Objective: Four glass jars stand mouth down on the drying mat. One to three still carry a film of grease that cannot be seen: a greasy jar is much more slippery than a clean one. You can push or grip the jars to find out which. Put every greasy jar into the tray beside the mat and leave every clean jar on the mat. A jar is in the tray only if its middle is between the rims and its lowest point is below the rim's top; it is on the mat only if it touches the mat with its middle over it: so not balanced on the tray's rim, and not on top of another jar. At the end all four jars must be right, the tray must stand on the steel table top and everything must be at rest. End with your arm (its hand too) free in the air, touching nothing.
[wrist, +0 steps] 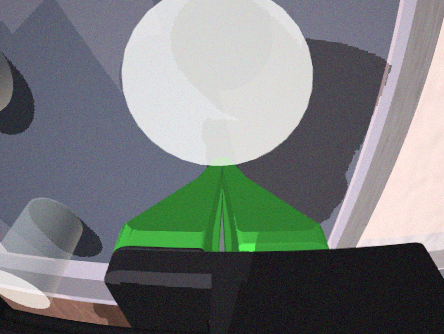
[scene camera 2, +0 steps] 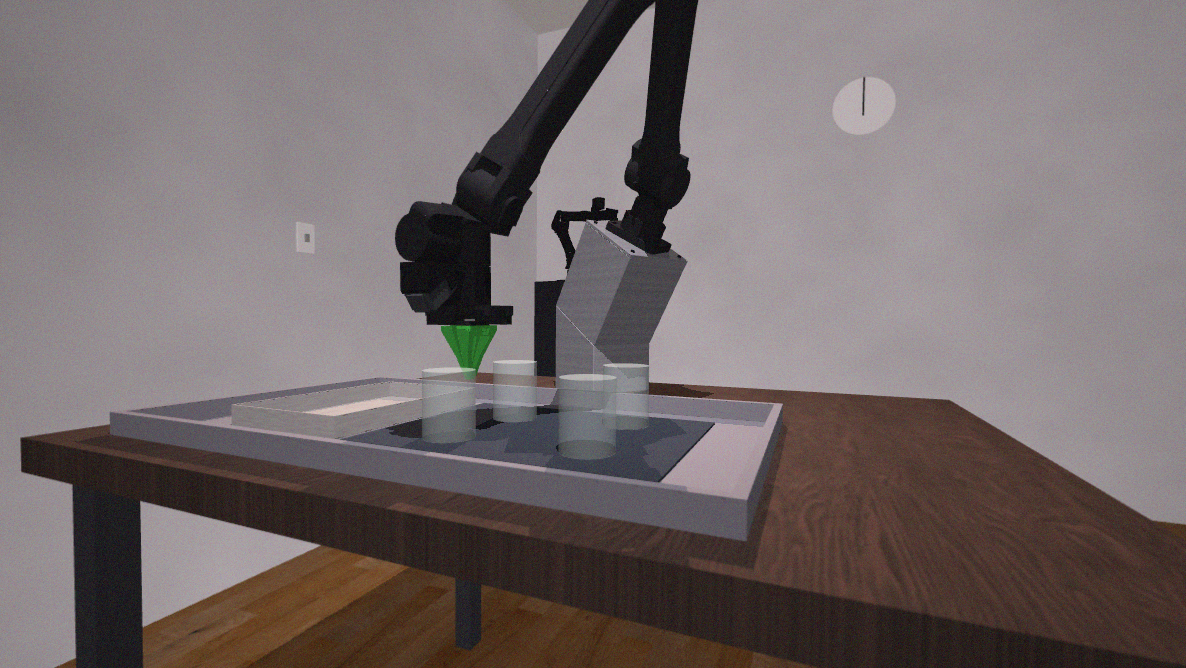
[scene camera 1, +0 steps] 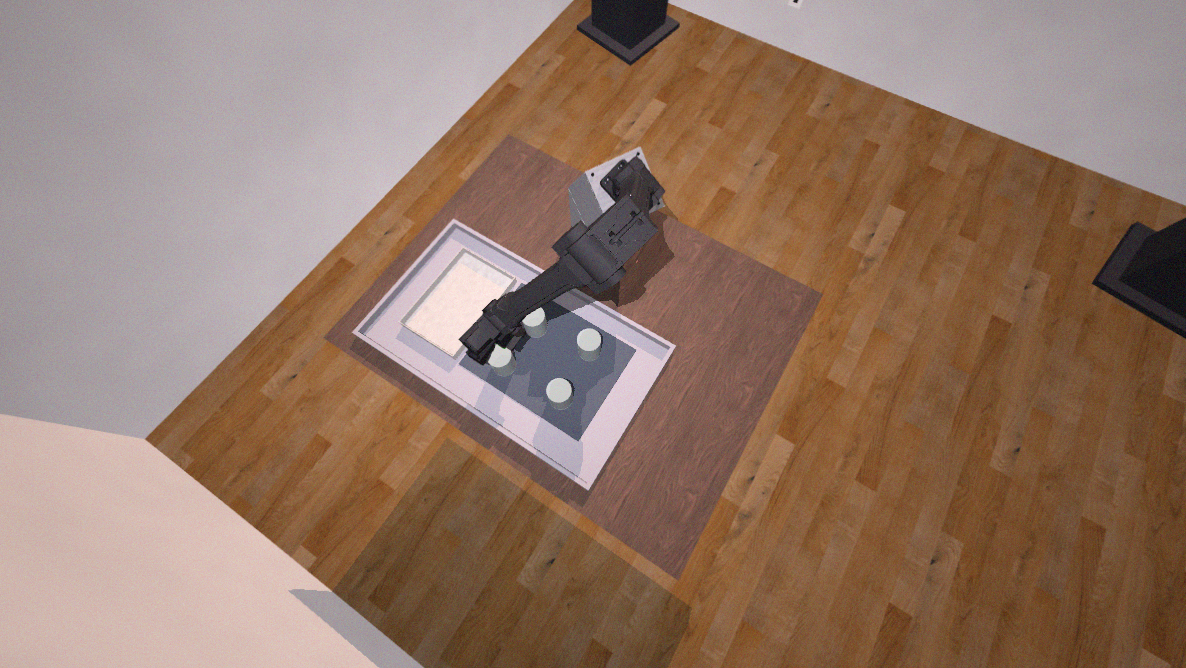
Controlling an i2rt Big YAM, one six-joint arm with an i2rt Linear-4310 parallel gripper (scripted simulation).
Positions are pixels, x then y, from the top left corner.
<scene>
A cream tray shows in the wrist view (402, 216), in scene camera 2 and in scene camera 1. One and the same spot on a dark drying mat: (scene camera 1: 554, 355) is (scene camera 2: 557, 429). One and the same spot on the cream tray: (scene camera 1: 454, 301) is (scene camera 2: 355, 411).
</scene>
